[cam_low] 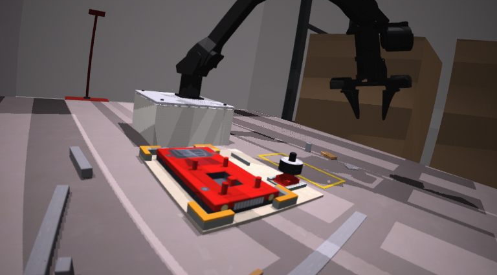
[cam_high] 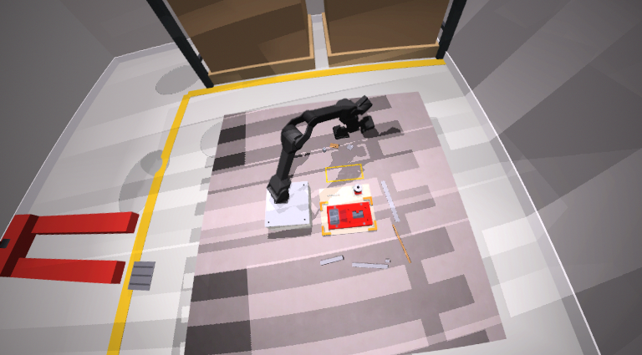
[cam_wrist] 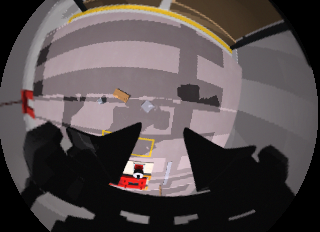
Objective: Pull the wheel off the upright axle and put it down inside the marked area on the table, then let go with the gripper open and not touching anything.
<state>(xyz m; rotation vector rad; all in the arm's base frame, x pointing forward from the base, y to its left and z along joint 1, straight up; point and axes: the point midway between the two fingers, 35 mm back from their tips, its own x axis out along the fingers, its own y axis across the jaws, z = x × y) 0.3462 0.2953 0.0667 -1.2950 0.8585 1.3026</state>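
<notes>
The dark wheel is 250 mm to the right of my gripper tip and 90 mm below it. The rest, counted from my gripper tip: dark upright axle 250 mm to the right, 100 mm below.
</notes>
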